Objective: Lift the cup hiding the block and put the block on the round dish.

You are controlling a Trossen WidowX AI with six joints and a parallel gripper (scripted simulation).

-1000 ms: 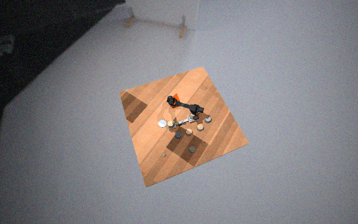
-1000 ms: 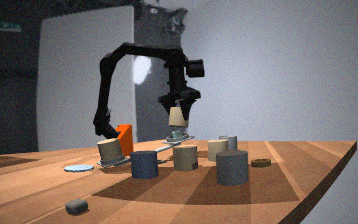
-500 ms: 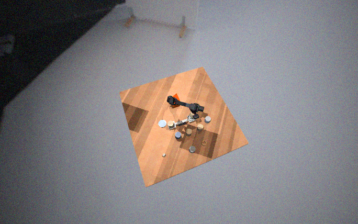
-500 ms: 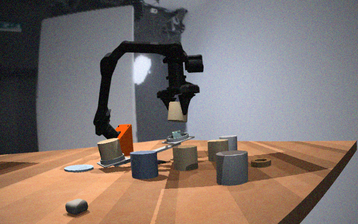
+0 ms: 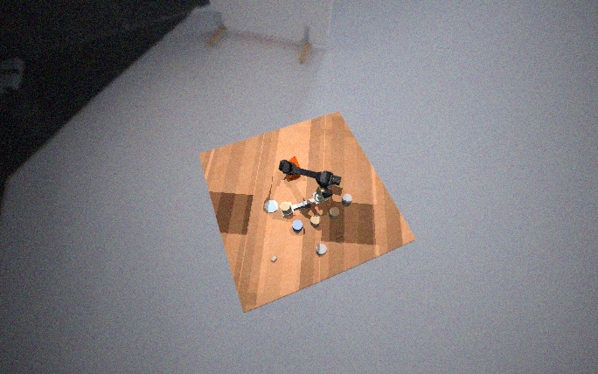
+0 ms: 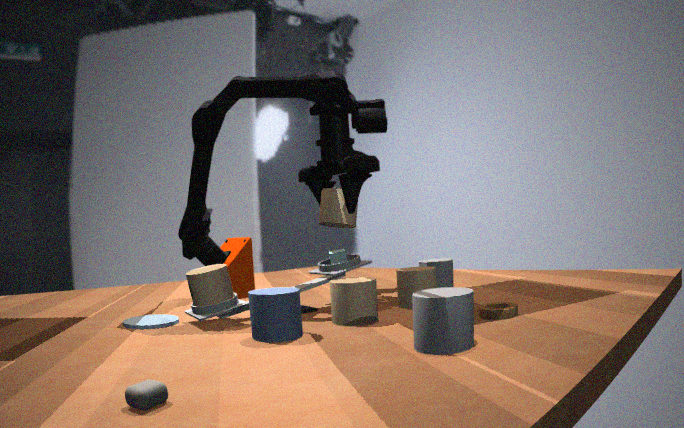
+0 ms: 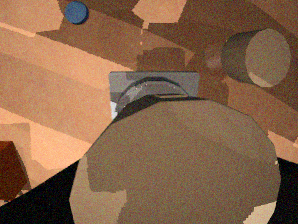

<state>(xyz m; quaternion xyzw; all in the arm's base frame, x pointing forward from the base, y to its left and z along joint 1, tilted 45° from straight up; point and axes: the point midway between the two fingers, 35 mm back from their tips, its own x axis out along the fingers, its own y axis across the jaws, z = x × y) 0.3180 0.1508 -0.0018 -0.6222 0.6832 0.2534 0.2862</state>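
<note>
My gripper tip is now 8 cm above the teal block and 1 cm to the left of it. The rest, counted from my gripper tip: round dish 36 cm to the right, 17 cm below, 10 cm behind; blue cup 24 cm to the right, 13 cm below, 12 cm ahead; ring 33 cm ahead, 16 cm below.
</note>
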